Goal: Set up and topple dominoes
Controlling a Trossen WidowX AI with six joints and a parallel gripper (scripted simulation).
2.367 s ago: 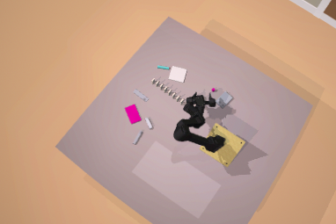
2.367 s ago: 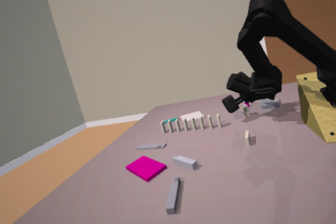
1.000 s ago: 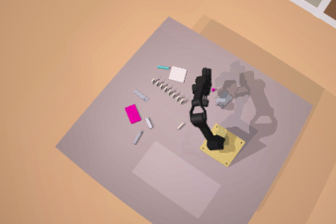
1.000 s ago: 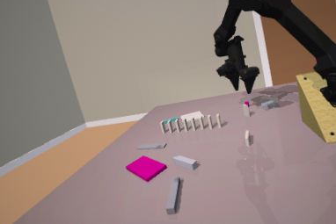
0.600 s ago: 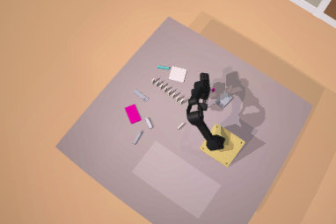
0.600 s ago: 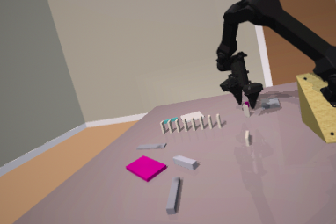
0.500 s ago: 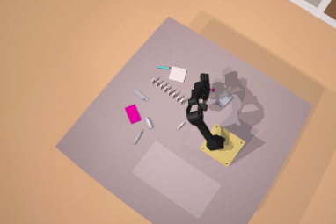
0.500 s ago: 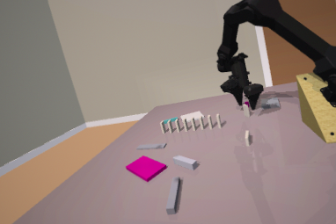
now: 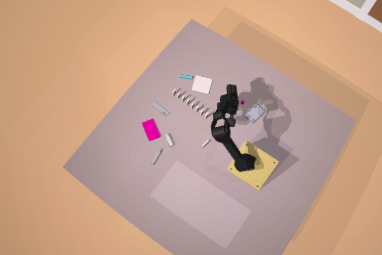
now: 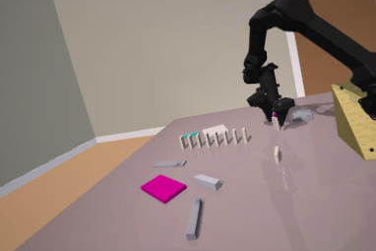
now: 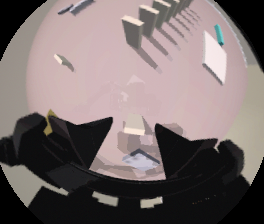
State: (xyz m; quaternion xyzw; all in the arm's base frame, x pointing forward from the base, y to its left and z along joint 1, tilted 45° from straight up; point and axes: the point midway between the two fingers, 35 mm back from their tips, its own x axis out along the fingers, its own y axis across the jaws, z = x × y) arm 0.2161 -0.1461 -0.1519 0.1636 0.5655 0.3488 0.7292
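Right now the small magenta cube is 120 mm to the right of my gripper tip, 30 mm behind it and 10 mm below it. Also, from my gripper tip: teal stick (360 mm ahead, 120 mm to the right, 20 mm below); white square (240 mm ahead, 120 mm to the right, 20 mm below); magenta plate (370 mm ahead, 290 mm to the left, 20 mm below).
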